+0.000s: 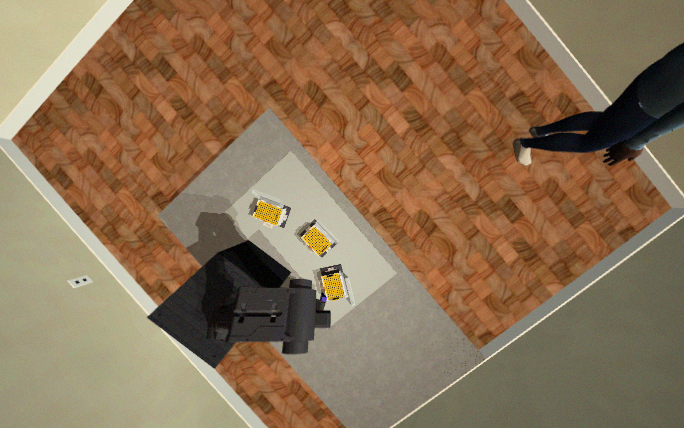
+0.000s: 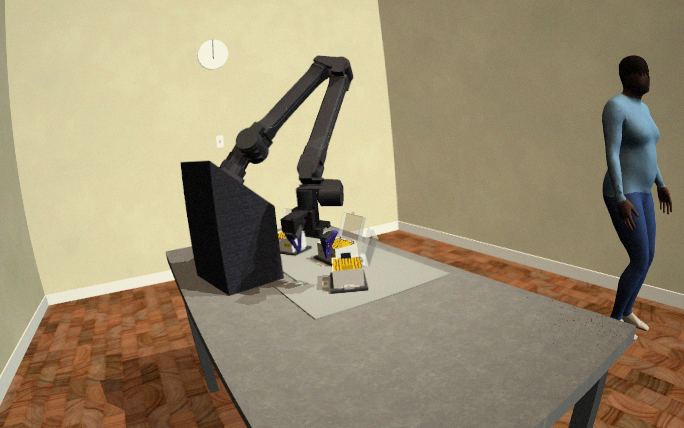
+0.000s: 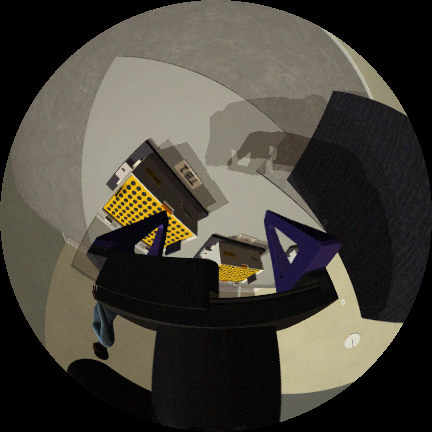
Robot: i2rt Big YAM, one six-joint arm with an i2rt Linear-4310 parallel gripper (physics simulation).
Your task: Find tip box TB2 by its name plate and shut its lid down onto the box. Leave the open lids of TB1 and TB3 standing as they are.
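Where they show: gripper, fingertip midpoint: [image 2: 313, 255] [image 3: 215, 215]; arm's base at its link origin: [image 2: 227, 180].
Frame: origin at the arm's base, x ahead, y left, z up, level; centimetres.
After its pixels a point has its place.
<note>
Three tip boxes with yellow racks stand on the pale mat, their clear lids open. The nearest box [image 1: 332, 286] {x 29.3, y -18.0, z -26.9 cm} [image 2: 348, 280] [image 3: 150, 200] {x 26.0, y -19.0, z -26.8 cm} has a name plate [image 3: 188, 173] {x 23.1, y -16.1, z -32.4 cm} that reads TB1; its lid [image 1: 348, 291] {x 36.9, y -20.2, z -17.4 cm} [image 2: 370, 248] {x 33.9, y -26.0, z -21.0 cm} stands up. The plates of the middle box [image 1: 316, 240] {x 34.6, y 4.1, z -26.9 cm} [image 2: 344, 245] {x 35.3, y -1.9, z -26.2 cm} [image 3: 240, 273] {x 33.8, y 5.7, z -26.9 cm} and the far box [image 1: 268, 211] {x 23.0, y 27.0, z -26.9 cm} [image 2: 293, 244] are too small or hidden to read. The middle box's lid [image 1: 326, 231] {x 42.5, y 5.7, z -18.2 cm} [image 2: 353, 225] {x 41.9, y 5.4, z -21.9 cm} stands open. My gripper [image 2: 313, 248] {x 21.2, y -13.6, z -23.8 cm} [image 3: 215, 215] {x 21.2, y -13.6, z -23.8 cm} is open and empty, low over the mat on the pedestal's side of the boxes; the arm mostly hides it from above.
The black pedestal [image 1: 201, 302] {x -3.5, y 8.9, z 0.1 cm} [image 2: 237, 242] {x 0.0, y -8.5, z -17.6 cm} [image 3: 360, 200] {x 8.2, y -5.4, z -20.2 cm} stands close to the boxes on the grey table [image 1: 383, 353] {x 30.9, y -62.3, z -32.8 cm} [image 2: 403, 343] {x 26.0, y -58.9, z -32.9 cm} [image 3: 55, 125] {x 27.9, y -46.1, z -32.9 cm}. The pale mat [image 1: 363, 267] {x 45.5, y -19.5, z -32.5 cm} [image 2: 398, 282] {x 41.7, y -26.9, z -32.6 cm} [image 3: 115, 115] {x 21.3, y -30.3, z -32.6 cm} lies under the boxes. A person [image 1: 595, 133] [image 2: 633, 166] stands beyond the table.
</note>
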